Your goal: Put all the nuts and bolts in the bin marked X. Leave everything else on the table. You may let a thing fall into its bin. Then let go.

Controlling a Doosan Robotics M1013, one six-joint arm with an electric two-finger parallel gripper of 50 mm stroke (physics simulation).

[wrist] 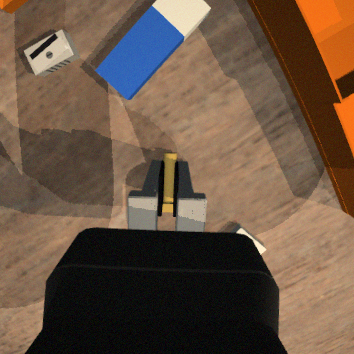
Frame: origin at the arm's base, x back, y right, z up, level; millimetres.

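Seen in the pictures: gripper, fingertip midpoint: [168,177].
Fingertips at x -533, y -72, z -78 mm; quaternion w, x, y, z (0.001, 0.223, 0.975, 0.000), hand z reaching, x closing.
A point is followed by its place in that frame.
A brass-coloured bolt [170,175] @[x -535, y -74, z -71 mm] stands between the two dark fingertips, its shaft pointing up the view and its head nearest the gripper body. My gripper [168,177] @[x -533, y -72, z -78 mm] is shut on the bolt, with a finger pressed on each side of it. Part of an orange bin unit [300,100] @[x -623, y -86, z -74 mm] shows at the right edge, with a dark outer wall and orange compartments. Its labels do not show in this view, so I cannot tell the compartments apart by their marks.
A blue and white eraser [141,52] @[x -549, y -143, z -67 mm] lies above the gripper. A small metal sharpener [50,53] @[x -503, y -164, z -69 mm] lies at the upper left. A white piece [254,241] @[x -568, y -10, z -73 mm] is partly hidden beside the gripper body at the lower right. An orange object [12,4] @[x -493, y -201, z -74 mm] shows at the top left corner.
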